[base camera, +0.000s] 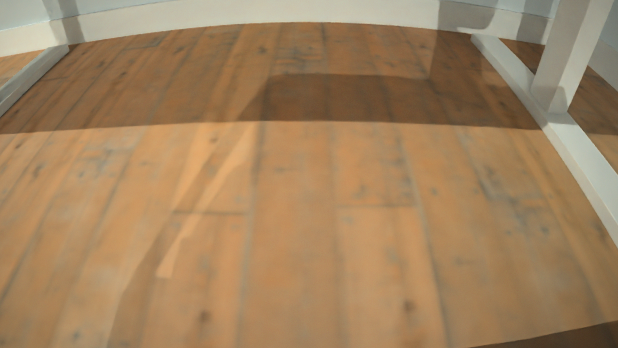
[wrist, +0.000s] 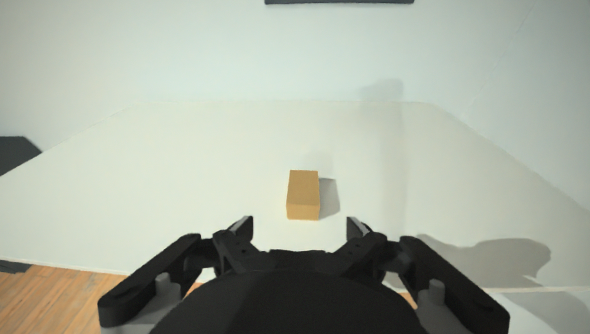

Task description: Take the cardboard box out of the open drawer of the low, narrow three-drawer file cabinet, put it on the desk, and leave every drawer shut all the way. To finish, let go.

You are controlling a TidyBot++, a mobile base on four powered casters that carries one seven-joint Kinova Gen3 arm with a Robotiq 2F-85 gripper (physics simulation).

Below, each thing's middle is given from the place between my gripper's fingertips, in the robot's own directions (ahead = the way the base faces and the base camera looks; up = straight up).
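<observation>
Position of my hand relative to the cardboard box (wrist: 303, 202): 13 cm above it, 14 cm short of it.
</observation>
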